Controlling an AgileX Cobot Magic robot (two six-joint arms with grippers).
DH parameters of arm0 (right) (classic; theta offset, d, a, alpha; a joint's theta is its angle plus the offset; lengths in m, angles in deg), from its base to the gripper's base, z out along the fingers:
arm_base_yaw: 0 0.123 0 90
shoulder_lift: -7.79 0 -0.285 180
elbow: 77.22 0 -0.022 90
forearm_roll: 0 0.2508 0 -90
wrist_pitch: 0 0 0.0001 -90
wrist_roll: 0 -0.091 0 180
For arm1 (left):
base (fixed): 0 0 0 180
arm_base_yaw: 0 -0.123 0 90
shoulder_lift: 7.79 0 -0.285 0
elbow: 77.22 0 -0.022 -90
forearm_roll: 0 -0.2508 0 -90
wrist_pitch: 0 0 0.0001 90
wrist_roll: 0 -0.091 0 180
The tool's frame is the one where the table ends.
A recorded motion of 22 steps. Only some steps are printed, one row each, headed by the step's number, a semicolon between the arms.
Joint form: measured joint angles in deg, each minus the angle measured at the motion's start. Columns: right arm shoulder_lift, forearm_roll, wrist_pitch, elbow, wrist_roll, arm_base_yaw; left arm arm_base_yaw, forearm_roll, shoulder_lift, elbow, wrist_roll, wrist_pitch.
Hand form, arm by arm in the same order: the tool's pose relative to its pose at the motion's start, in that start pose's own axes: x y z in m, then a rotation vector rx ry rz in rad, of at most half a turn. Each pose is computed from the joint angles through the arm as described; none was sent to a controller.
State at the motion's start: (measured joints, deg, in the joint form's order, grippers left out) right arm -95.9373 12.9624 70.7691 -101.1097 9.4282 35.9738; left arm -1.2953 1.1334 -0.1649 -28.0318 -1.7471 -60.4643
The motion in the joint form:
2: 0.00 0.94 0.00 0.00 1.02 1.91; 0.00 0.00 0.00 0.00 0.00 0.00
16: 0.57 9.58 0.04 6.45 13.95 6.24; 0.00 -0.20 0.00 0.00 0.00 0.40
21: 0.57 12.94 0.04 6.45 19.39 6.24; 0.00 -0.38 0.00 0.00 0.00 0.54
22: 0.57 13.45 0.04 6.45 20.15 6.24; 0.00 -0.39 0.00 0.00 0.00 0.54
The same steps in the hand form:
2: -0.0005 0.0131 0.0021 -0.0324 0.0021 -0.0406; 0.0000 0.0000 0.0000 0.0000 0.0000 0.0000
16: 0.0178 0.0488 0.0260 -0.2240 0.0715 -0.2507; -0.0006 0.0003 0.0000 -0.0032 -0.0069 0.0017
21: 0.0169 0.0536 0.0249 -0.2795 0.0452 -0.3217; -0.0008 0.0005 0.0000 -0.0060 -0.0092 0.0033
22: 0.0168 0.0543 0.0247 -0.2877 0.0409 -0.3313; -0.0008 0.0006 0.0000 -0.0062 -0.0092 0.0034

